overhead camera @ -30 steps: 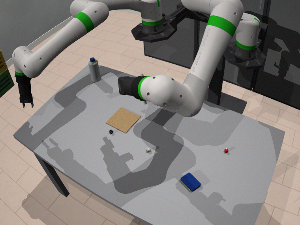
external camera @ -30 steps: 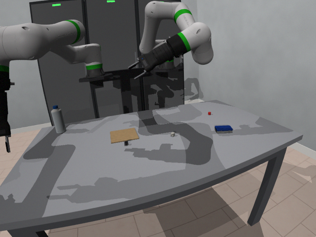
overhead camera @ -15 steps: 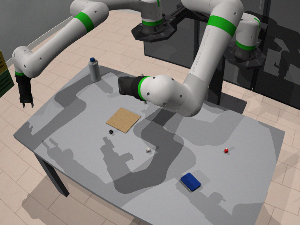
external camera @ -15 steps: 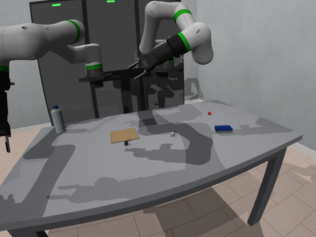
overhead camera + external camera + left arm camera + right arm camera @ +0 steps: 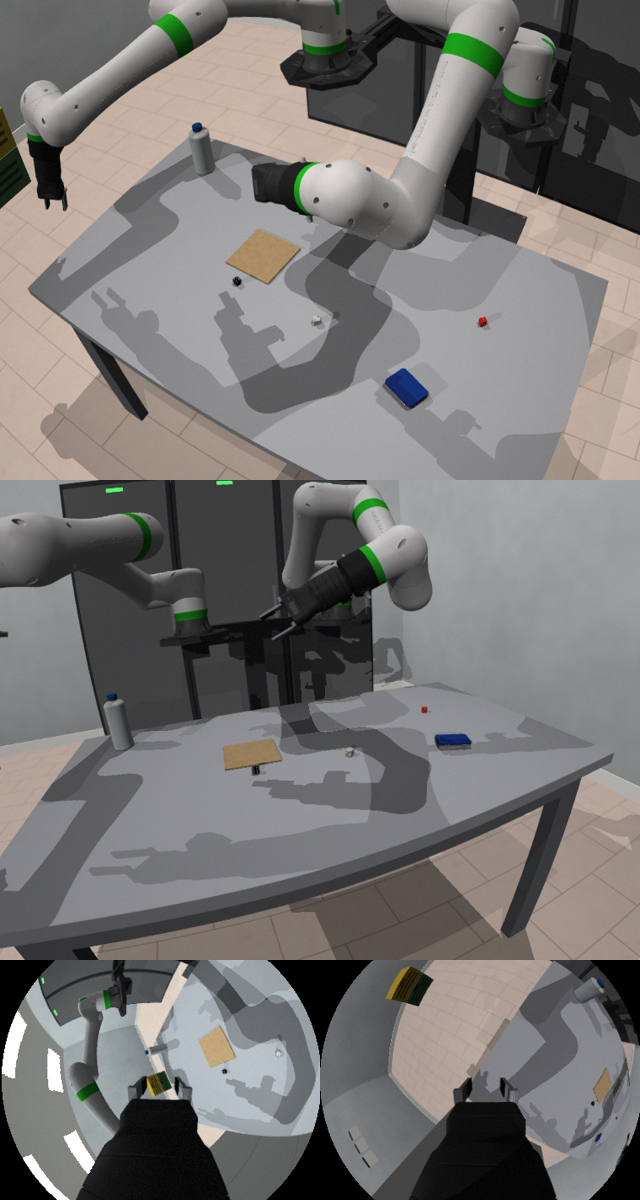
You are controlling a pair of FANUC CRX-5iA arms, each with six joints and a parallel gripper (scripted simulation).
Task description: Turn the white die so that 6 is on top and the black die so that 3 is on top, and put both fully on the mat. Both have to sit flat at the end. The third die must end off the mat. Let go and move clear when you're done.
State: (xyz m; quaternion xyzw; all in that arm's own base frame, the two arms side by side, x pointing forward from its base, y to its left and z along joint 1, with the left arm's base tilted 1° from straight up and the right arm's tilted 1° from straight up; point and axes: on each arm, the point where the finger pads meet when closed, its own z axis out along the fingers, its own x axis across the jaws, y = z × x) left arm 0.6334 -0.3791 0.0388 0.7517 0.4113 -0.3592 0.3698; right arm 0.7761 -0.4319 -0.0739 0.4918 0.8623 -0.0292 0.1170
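Right now my left hand is 50 mm short of the black die, 90 mm to the left of it and 320 mm above it. The rest, counted from my left hand: white die 70 mm ahead, 150 mm to the left, 320 mm below; tan mat 60 mm behind, 80 mm to the right, 320 mm below; blue-topped box 160 mm ahead, 410 mm to the left, 320 mm below.
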